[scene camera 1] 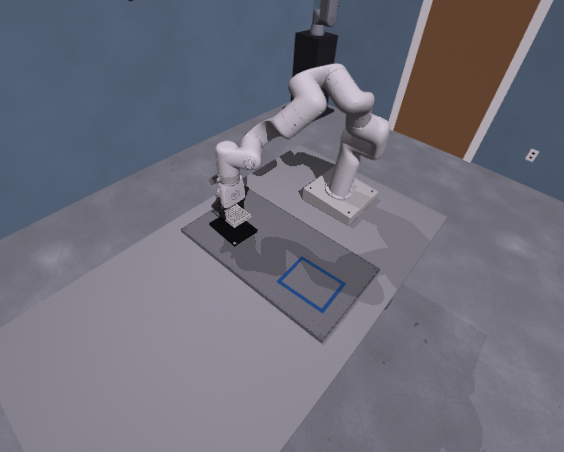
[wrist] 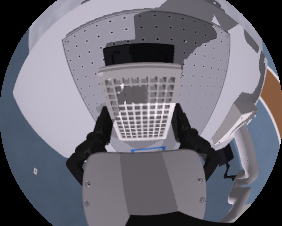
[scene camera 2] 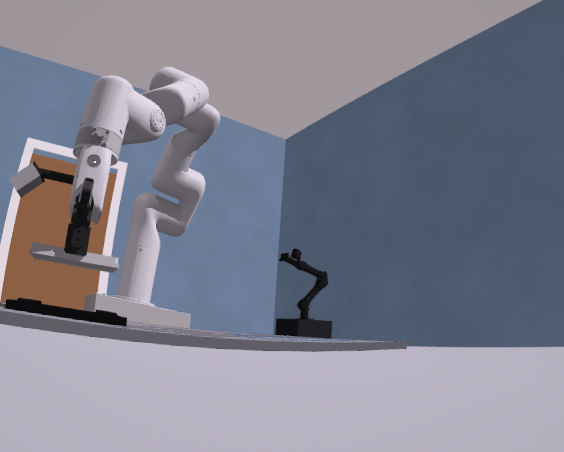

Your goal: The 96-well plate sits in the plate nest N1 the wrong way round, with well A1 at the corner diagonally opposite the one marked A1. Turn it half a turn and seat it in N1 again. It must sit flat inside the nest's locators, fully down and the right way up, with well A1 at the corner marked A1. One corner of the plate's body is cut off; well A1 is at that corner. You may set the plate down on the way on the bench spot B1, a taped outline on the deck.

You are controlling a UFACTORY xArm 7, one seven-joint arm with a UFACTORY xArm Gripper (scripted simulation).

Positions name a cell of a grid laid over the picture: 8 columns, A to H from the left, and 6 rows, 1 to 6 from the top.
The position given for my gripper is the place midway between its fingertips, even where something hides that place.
Observation:
I see my gripper (scene camera 2: B4) and a white 96-well plate (wrist: D4).
My gripper also shows in the wrist view (wrist: E3).

